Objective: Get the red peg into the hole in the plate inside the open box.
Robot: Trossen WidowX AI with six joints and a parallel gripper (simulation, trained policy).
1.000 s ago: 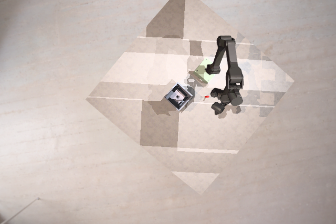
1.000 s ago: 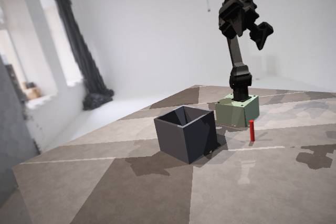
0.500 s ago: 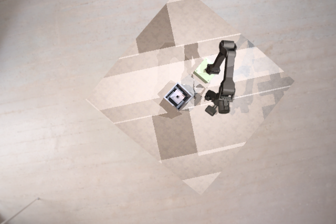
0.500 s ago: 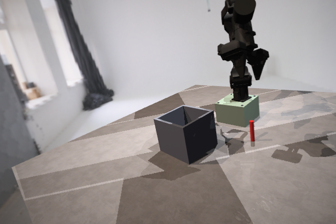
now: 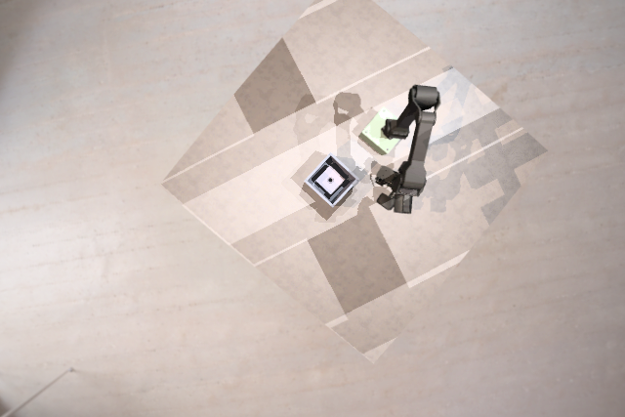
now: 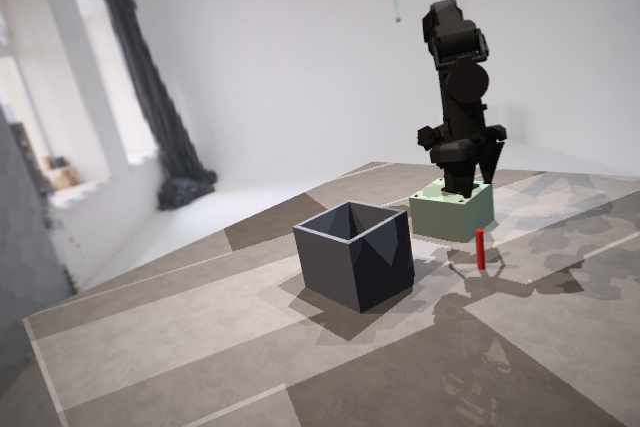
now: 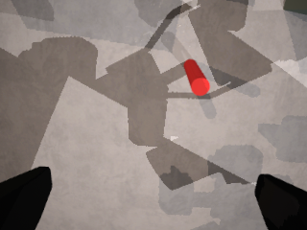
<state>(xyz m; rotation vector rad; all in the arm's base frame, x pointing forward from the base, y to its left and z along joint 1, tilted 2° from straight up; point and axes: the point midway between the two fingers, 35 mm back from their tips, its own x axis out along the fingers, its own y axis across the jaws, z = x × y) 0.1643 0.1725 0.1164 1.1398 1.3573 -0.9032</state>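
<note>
Now: the red peg 20 mm behind my gripper tip, 20 mm to the right of it and 130 mm below it.
</note>
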